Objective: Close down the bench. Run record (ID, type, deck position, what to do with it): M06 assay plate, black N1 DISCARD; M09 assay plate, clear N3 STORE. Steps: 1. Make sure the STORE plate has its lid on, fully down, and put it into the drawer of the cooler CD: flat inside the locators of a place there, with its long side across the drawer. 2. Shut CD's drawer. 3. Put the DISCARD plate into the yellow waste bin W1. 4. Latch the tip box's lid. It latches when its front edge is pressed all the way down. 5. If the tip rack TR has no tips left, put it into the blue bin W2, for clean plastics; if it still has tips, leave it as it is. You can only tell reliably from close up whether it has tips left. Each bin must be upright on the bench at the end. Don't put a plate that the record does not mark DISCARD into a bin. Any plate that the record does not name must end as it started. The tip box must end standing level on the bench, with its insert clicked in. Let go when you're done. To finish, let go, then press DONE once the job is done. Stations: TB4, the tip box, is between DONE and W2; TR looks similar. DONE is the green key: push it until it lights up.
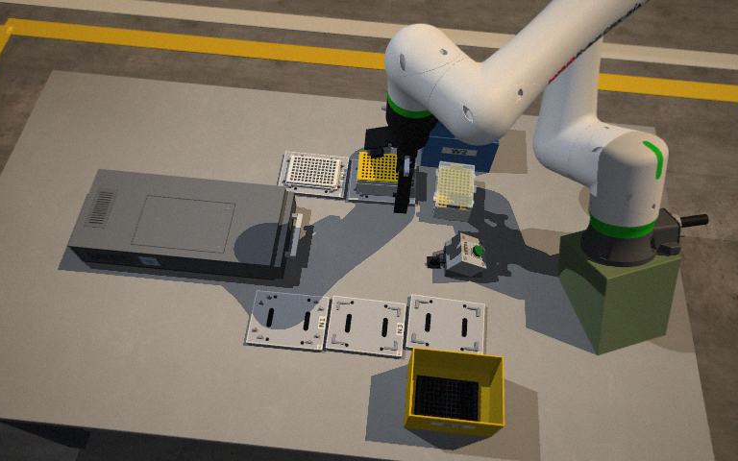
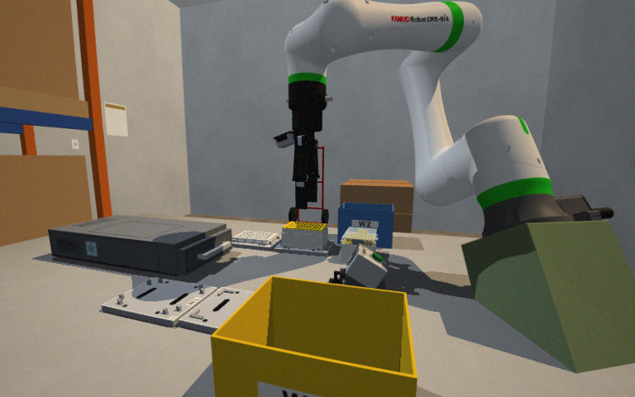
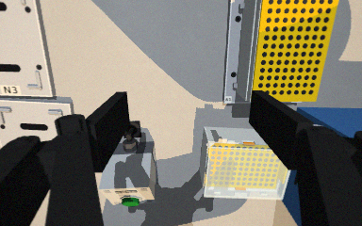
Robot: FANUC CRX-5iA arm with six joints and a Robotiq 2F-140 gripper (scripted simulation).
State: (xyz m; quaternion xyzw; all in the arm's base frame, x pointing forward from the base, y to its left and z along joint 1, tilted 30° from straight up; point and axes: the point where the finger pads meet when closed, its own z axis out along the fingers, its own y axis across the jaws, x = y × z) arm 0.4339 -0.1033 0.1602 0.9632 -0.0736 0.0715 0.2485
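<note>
The tip rack TR is 1 cm ahead of my hand, 13 cm to the right of it and 13 cm below it. From my hand the other things lie so: green DONE key: 16 cm behind, 12 cm to the left, 12 cm below; blue bin W2: 19 cm behind, 22 cm to the right, 14 cm below; white gridded plate: 19 cm ahead, 16 cm to the right, 16 cm below.
</note>
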